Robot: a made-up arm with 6 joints.
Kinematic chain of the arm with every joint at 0, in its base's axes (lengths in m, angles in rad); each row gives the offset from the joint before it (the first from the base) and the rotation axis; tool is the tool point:
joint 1: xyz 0 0 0.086 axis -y
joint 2: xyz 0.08 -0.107 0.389 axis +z
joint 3: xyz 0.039 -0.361 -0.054 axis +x
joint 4: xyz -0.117 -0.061 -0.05 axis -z
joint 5: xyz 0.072 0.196 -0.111 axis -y
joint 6: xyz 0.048 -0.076 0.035 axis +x
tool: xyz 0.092 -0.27 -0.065
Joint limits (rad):
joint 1: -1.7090..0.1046
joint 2: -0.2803..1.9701
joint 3: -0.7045..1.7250
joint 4: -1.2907..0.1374
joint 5: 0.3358..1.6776
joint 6: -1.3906..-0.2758
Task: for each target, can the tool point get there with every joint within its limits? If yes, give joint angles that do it. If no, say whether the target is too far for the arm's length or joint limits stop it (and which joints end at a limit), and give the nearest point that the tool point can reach.
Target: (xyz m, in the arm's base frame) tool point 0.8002 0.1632 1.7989
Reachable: no: too far | nearest point 0.5821 -0.0242 0.6547 | short by 1.180 m
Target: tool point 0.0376 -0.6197 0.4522
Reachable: yes | joints -0.1813 -0.0549 0.8040 -0.0895 0.7293 -1.2598
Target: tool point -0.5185 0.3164 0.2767
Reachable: no: joint limits stop it (at a limit: joint 1, joint 2, joint 3, joint 5, joint 6) | nearest point -0.3158 -0.3041 0.2908 | short by 0.653 m
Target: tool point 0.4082 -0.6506 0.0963
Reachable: yes | joints -0.8699 0.3285 0.1278 -0.0096 0.9824 -0.4695
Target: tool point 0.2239 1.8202 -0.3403
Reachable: no: too far | nearest point 0.2727 0.2368 -0.4332 | short by 1.587 m
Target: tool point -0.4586 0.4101 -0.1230
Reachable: no: joint limits stop it (at a limit: joint 1, joint 2, joint 4, joint 5, joint 6) | nearest point 0.0283 0.1161 -0.3048 | short by 0.597 m
